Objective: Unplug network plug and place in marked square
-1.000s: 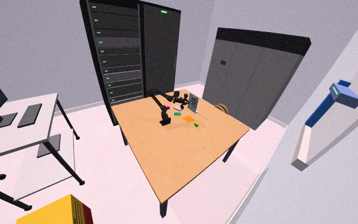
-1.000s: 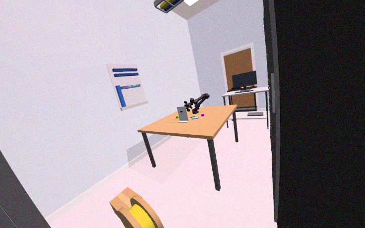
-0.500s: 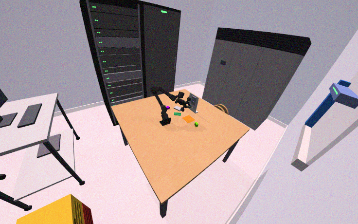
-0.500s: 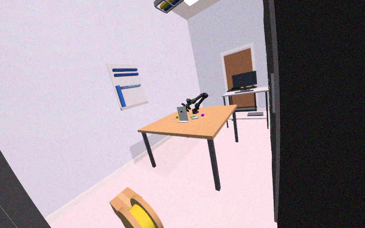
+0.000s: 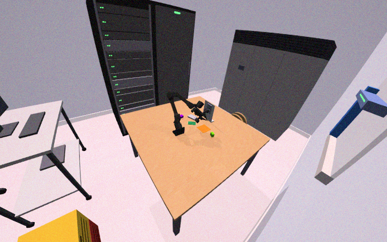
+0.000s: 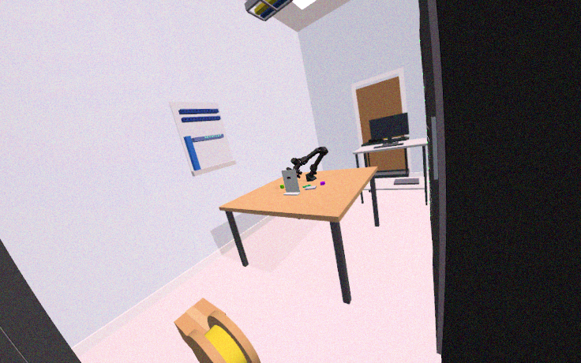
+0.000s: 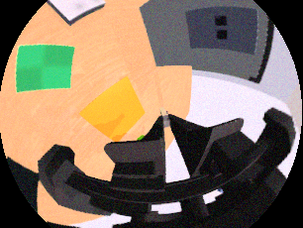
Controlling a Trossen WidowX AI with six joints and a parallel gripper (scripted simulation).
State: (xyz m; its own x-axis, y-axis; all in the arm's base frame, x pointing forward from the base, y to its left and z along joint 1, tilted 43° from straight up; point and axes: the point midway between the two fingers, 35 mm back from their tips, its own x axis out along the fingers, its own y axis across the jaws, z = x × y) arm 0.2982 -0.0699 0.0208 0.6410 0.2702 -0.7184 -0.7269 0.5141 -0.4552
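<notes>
The orange marked square lies 3 cm behind my gripper tip, 1 cm to the right of it and 11 cm below it. From my gripper tip the other things lie so: green cube 2 cm behind, 16 cm to the right, 9 cm below; then network plug 1 cm ahead; then grey upright panel 13 cm ahead, 12 cm to the left.
</notes>
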